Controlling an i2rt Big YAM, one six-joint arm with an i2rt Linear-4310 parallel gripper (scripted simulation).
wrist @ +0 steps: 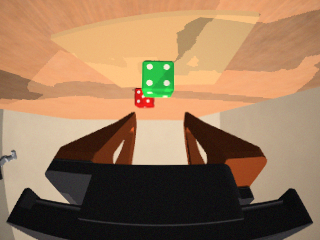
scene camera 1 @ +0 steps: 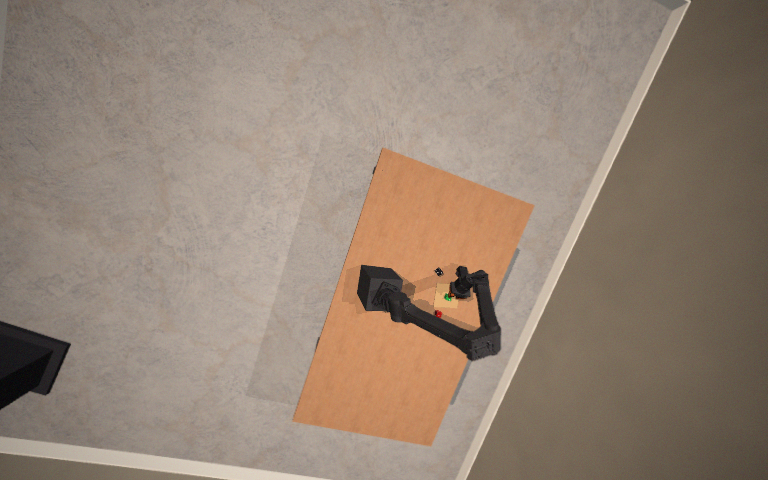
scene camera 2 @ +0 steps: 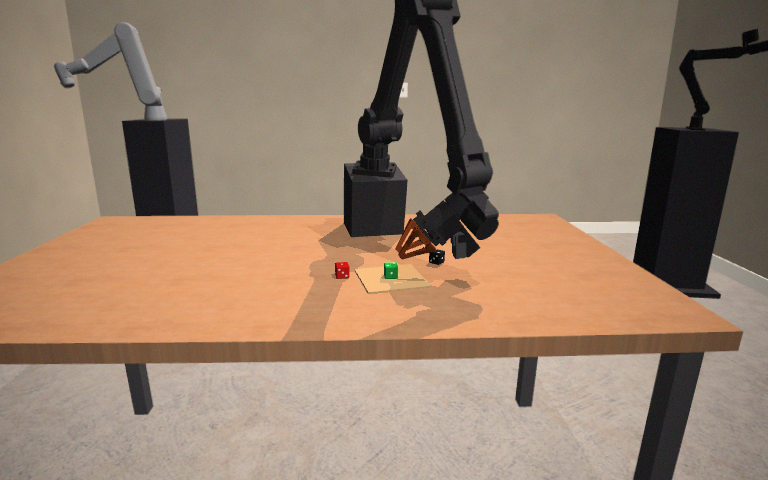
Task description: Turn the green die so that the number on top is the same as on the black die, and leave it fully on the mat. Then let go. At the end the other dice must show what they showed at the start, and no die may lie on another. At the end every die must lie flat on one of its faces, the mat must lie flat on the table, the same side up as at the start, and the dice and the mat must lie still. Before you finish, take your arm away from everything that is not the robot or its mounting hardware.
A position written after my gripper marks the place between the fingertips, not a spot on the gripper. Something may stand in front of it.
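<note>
My gripper (scene camera 2: 398,254) is there in scene camera 2, and the wrist view shows my gripper (wrist: 160,118) too. There's also a green die (wrist: 157,76) that I can see, and a mat (scene camera 2: 373,279), and the mat is in the wrist view (wrist: 201,46) as well.
</note>
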